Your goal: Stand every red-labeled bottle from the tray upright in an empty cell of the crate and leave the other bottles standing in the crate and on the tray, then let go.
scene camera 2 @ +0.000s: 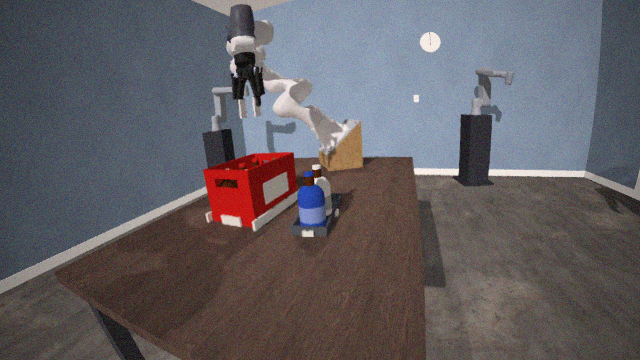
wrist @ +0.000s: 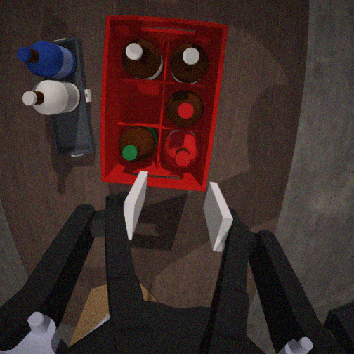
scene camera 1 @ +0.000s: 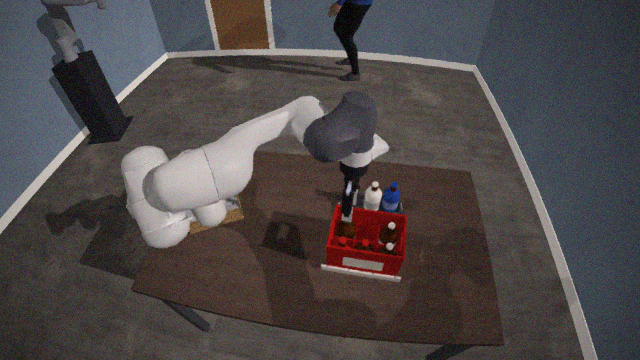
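The red crate stands on the table. In the wrist view, a red bottle with a red cap stands in its near right cell. A brown bottle with a red cap is in the middle right cell, a green-capped bottle in the near left, and white-capped bottles in both far cells. The middle left cell is empty. The dark tray holds a blue bottle and a white bottle. My gripper is open and empty, above the crate's height.
The tray stands beside the crate's long side. A wooden wedge under the arm's base stands on the table. A person stands on the floor beyond the table. Other arms stand on dark pedestals away from the table.
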